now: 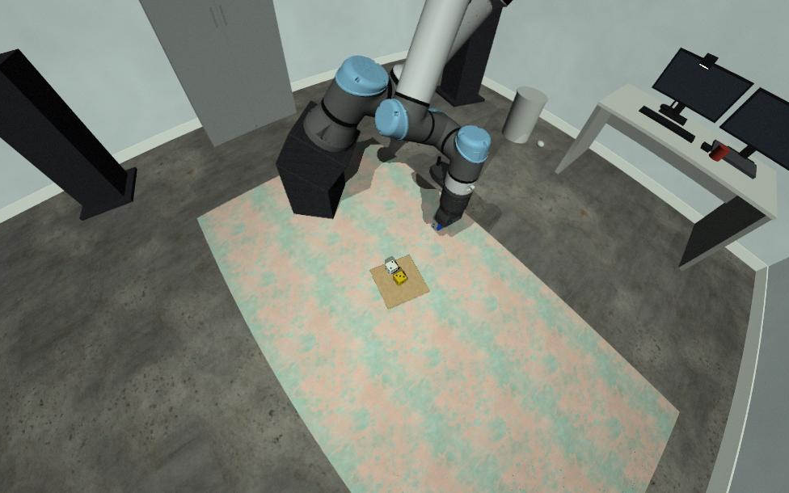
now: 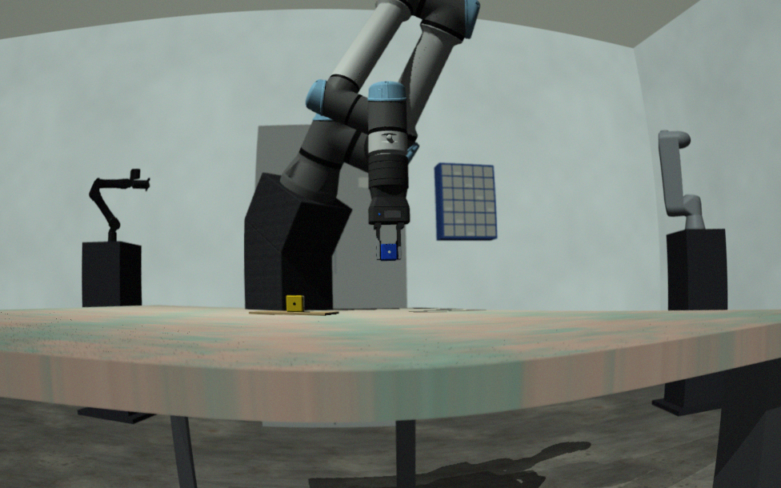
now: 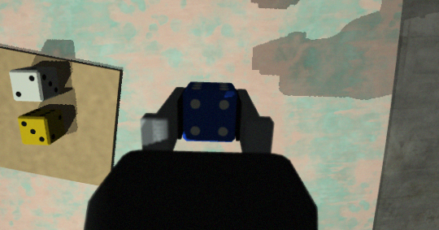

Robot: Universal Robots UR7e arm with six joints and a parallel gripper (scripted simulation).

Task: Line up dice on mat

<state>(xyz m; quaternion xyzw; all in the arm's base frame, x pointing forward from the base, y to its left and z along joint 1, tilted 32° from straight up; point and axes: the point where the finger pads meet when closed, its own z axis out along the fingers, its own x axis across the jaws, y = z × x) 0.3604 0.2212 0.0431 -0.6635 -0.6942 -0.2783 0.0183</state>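
Right now my hand is 7 cm short of the yellow die, 17 cm to the left of it and 10 cm above it. Round my hand: white die: 3 cm ahead, 17 cm to the right, 10 cm below; blue die: right at my hand; tan mat: 7 cm ahead, 17 cm to the right, 12 cm below.
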